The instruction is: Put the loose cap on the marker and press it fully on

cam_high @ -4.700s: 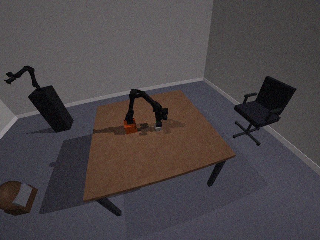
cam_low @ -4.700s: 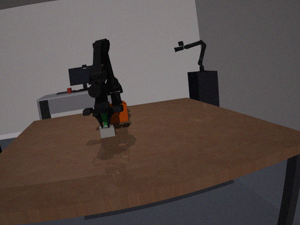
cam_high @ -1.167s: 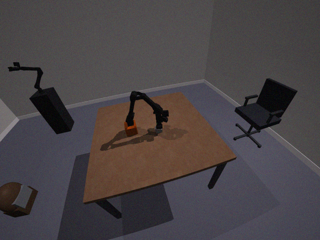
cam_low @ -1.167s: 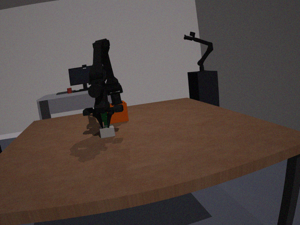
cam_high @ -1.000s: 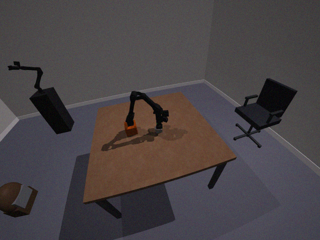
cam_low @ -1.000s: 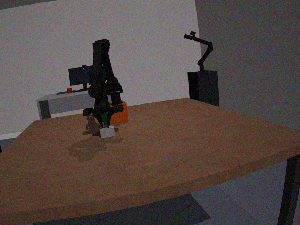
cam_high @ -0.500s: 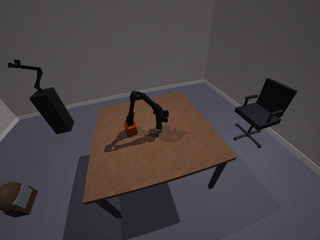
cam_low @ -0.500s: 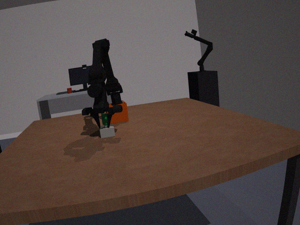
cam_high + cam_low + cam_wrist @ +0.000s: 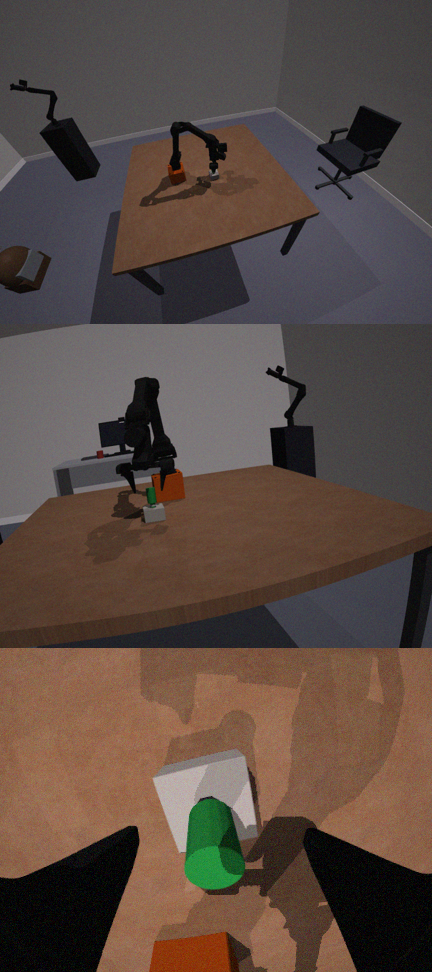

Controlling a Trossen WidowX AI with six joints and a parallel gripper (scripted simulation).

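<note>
The green cap is 1 cm to the left of my gripper tip, 1 cm below it and 1 cm behind it. Round my gripper tip: grey holder block: 8 cm below, 1 cm to the left, 1 cm behind.
</note>
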